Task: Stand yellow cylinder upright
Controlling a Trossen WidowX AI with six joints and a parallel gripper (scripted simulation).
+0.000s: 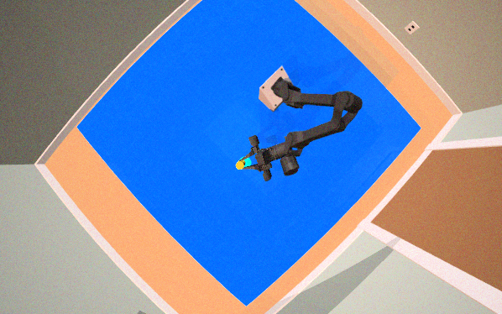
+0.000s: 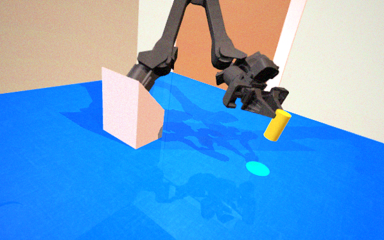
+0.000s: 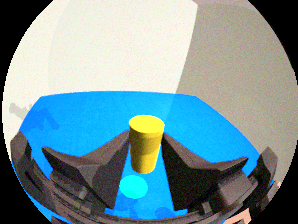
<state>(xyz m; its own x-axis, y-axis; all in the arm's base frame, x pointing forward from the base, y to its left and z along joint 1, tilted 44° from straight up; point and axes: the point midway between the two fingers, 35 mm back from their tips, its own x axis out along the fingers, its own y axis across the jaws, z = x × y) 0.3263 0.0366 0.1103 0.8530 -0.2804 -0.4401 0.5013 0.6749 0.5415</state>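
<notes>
The cyan circle lies 15 cm below my gripper tip and 1 cm behind it. Round my gripper tip: yellow tall cylinder 2 cm below.
</notes>
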